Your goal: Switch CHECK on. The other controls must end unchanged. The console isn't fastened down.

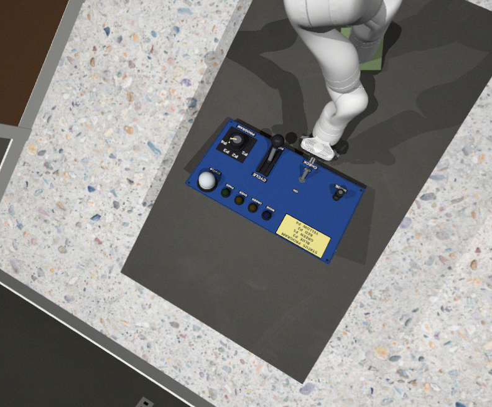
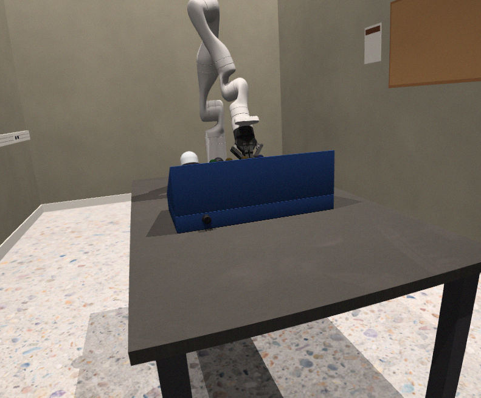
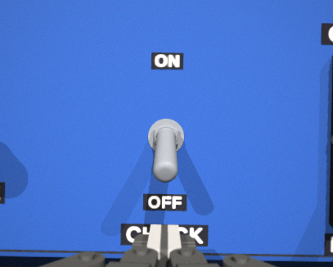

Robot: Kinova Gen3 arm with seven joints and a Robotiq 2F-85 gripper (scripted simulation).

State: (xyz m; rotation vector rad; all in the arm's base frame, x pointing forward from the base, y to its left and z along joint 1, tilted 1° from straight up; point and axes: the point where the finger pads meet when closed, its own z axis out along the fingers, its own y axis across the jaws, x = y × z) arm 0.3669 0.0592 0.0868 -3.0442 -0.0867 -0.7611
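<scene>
The check toggle lies 60 mm ahead of my hand and 10 mm below it. The rest, counted from my hand: cycle lever: 50 mm ahead, 120 mm to the right, 10 mm below; program dial: 80 mm ahead, 240 mm to the right, 20 mm below; mode knob: 60 mm ahead, 120 mm to the left, 20 mm below.
</scene>
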